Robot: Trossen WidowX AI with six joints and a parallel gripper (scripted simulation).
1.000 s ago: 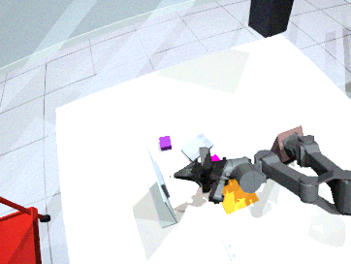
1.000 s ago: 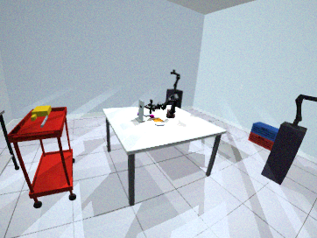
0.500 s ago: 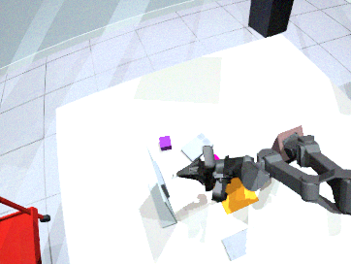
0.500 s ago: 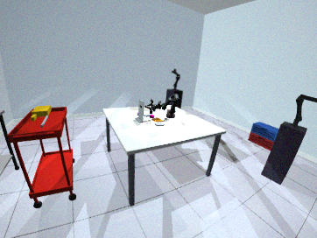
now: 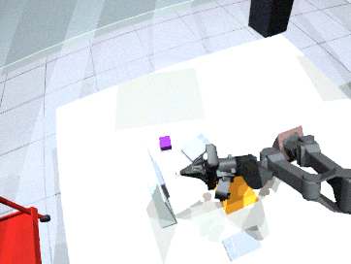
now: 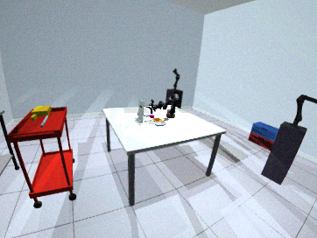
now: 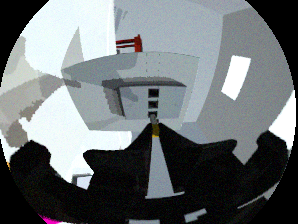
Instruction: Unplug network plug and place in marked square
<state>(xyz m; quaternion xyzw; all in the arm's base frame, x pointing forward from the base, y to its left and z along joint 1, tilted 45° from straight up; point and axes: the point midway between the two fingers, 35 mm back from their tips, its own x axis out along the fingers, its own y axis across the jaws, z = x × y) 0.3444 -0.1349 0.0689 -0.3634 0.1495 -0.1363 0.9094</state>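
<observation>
My gripper tip is now 70 mm short of the grey panel, 60 mm above it and 10 mm to the left of it.
</observation>
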